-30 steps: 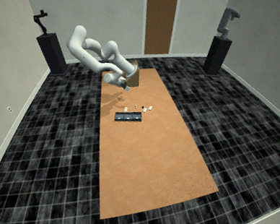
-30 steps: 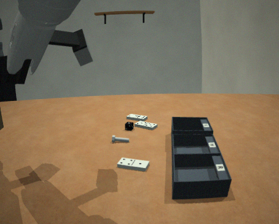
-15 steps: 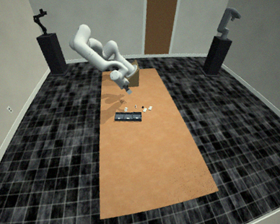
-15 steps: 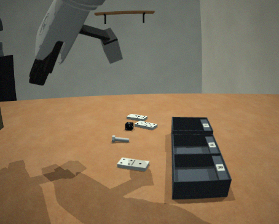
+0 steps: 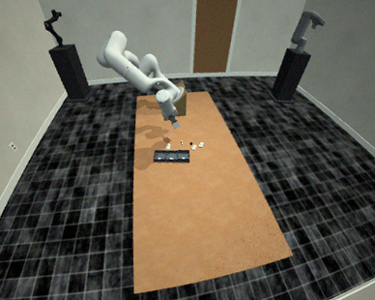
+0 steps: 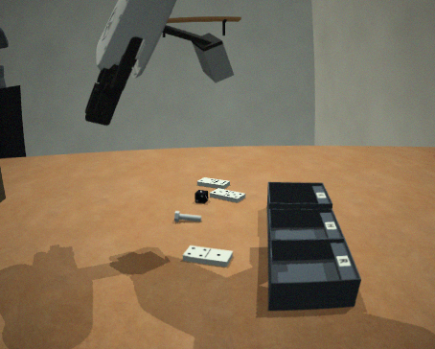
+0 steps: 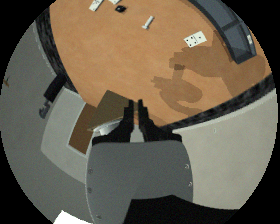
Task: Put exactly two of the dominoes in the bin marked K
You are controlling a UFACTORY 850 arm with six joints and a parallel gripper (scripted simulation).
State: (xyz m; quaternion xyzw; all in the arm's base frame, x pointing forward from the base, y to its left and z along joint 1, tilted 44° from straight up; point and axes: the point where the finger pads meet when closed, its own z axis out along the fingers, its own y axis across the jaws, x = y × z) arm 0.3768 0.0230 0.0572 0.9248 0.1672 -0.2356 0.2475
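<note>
Right now my hand is 230 mm short of the bin row and 150 mm above it. From my hand the other things lie so: black die 160 mm below, 150 mm to the left, 90 mm ahead; grey bolt 160 mm below, 80 mm ahead, 70 mm to the left; white domino 170 mm below, 120 mm ahead, 30 mm to the right.
</note>
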